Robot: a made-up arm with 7 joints. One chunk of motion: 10 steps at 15 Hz.
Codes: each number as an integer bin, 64 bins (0 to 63) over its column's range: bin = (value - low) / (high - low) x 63, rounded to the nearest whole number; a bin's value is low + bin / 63 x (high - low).
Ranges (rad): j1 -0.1..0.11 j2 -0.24..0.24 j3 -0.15..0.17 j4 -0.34..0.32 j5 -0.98..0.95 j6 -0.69..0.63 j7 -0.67..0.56
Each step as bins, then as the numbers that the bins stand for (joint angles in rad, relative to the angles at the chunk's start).
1 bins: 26 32 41 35 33 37 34
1 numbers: -0.0133 0.0038 0.0583 0.0267 0.0310 0.0852 -0.0062
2 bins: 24 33 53 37 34 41 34
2 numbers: -0.0200 0.0114 0.1192 0.0476 0.0616 0.1690 -0.0062
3 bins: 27 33 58 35 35 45 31
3 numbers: -0.0100 0.0114 0.1446 0.0267 0.0922 0.2529 -0.0648
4 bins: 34 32 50 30 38 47 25
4 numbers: 0.0133 0.0038 0.1040 -0.0257 0.1841 0.2948 -0.1819
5 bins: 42 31 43 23 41 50 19
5 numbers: 0.0400 -0.0038 0.0684 -0.0990 0.2760 0.3576 -0.2990
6 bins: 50 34 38 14 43 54 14
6 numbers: 0.0667 0.0190 0.0430 -0.1933 0.3373 0.4414 -0.3967
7 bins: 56 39 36 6 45 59 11
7 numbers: 0.0867 0.0571 0.0329 -0.2771 0.3986 0.5462 -0.4552
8 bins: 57 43 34 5 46 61 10
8 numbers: 0.0900 0.0876 0.0227 -0.2876 0.4292 0.5881 -0.4748
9 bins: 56 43 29 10 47 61 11
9 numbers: 0.0867 0.0876 -0.0027 -0.2352 0.4598 0.5881 -0.4552
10 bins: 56 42 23 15 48 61 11
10 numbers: 0.0867 0.0800 -0.0332 -0.1829 0.4905 0.5881 -0.4552
